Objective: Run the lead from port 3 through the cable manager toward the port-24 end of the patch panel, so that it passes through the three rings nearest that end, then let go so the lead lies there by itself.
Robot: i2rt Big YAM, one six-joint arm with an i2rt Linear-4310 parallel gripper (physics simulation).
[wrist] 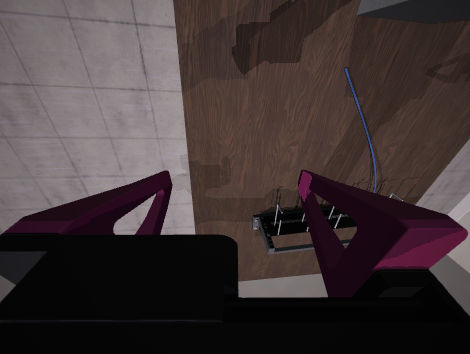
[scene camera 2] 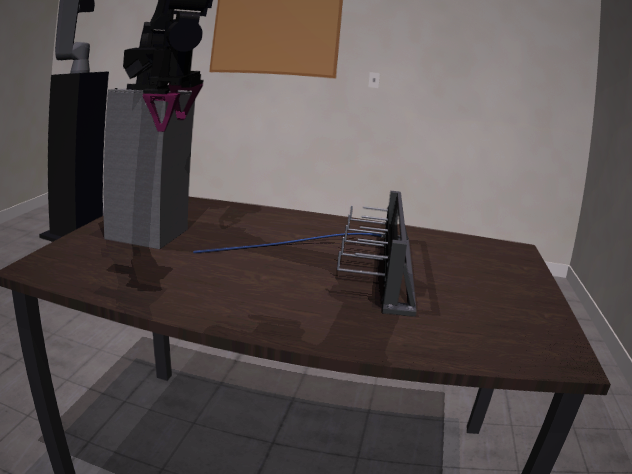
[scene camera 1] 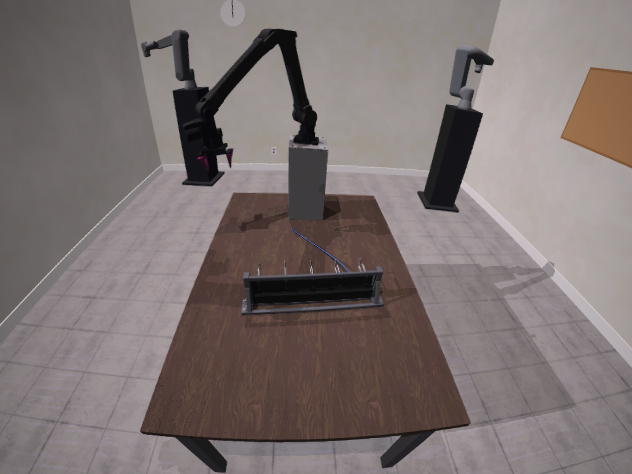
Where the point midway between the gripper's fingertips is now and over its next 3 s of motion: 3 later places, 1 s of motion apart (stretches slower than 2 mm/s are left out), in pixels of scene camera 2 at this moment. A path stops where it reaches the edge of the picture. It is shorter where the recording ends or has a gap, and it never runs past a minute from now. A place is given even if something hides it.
My gripper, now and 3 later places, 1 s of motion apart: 171, 125; 192, 119; 276, 134; 258, 213
